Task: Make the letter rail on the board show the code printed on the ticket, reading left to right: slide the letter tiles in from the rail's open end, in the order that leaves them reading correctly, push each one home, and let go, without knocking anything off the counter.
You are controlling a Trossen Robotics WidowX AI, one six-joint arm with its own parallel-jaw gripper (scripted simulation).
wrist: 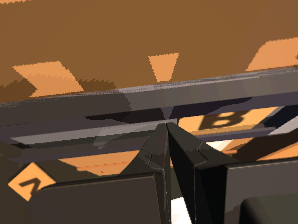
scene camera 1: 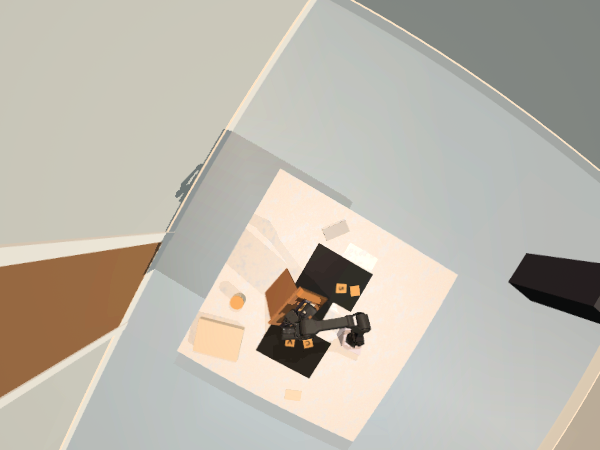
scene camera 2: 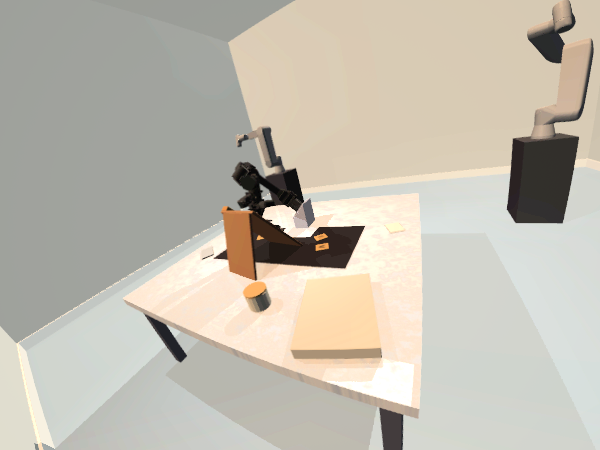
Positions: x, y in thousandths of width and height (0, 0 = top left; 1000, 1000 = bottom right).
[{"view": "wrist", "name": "my gripper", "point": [559, 578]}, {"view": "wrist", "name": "orange tile marked b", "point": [810, 538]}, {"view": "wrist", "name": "brown board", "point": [300, 400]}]
